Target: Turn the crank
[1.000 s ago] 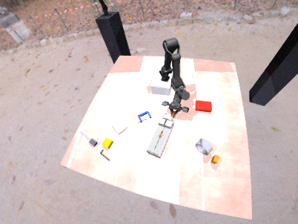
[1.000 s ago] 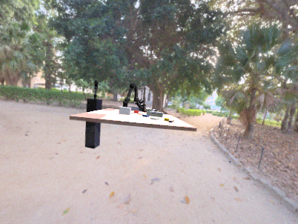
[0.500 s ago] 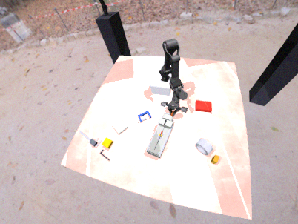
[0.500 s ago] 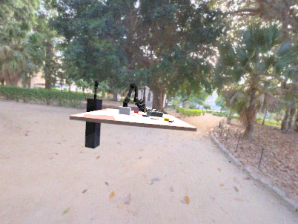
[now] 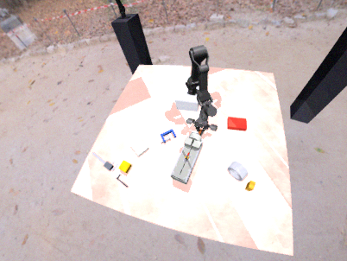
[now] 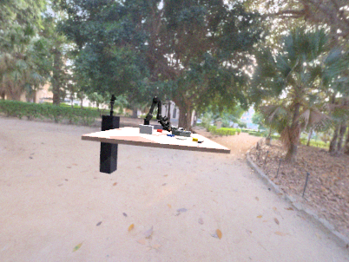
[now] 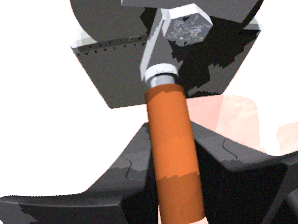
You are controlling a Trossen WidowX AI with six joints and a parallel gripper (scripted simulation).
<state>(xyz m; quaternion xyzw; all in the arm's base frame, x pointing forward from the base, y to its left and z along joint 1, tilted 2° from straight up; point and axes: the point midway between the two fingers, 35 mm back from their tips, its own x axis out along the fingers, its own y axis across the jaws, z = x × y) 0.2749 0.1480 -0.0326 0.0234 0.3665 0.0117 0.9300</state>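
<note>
Right now the crank handle is 20 mm behind my gripper tip and 30 mm above it. From my gripper tip the other things lie so: white tile: 180 mm ahead, 350 mm to the right, 20 mm below; then red pointer: 140 mm ahead, 10 mm to the right, 50 mm above; then red block: 190 mm behind, 200 mm to the left, 20 mm below.
</note>
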